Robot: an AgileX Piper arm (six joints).
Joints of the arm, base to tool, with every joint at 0 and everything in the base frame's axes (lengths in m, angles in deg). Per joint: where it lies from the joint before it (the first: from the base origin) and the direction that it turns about. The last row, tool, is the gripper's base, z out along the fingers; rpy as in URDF.
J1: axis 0 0 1 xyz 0 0 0.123
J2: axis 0 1 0 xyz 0 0 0
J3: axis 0 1 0 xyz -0.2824 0 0.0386
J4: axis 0.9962 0 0.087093 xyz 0.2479 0 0.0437
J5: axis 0 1 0 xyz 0 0 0
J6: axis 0.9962 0 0.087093 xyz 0.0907 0 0.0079
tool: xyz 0 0 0 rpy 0 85.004 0
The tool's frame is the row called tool.
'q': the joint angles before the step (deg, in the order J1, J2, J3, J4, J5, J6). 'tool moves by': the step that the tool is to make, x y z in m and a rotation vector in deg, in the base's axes. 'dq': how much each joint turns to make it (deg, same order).
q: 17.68 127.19 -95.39 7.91 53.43 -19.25
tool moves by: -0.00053 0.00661 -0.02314 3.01 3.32 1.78
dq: 0.00 3.12 -0.09 5.17 -0.15 -4.35
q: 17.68 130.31 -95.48 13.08 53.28 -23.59
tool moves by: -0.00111 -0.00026 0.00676 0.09 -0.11 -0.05
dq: 0.00 -0.88 0.00 -0.07 0.72 0.23
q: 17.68 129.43 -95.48 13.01 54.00 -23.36
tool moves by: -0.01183 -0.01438 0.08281 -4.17 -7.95 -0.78
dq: 0.00 -11.01 0.00 -8.21 4.13 4.75
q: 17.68 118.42 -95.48 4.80 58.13 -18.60
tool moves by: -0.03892 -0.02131 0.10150 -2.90 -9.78 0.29
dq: 0.00 -14.42 0.00 -6.22 5.94 1.10
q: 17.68 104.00 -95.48 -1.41 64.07 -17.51
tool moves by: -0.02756 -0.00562 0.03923 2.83 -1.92 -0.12
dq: 0.00 -6.29 0.00 2.08 3.60 0.09
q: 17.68 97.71 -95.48 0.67 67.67 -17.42
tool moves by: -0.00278 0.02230 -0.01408 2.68 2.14 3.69
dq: 2.60 1.08 1.68 3.72 -1.56 -1.18
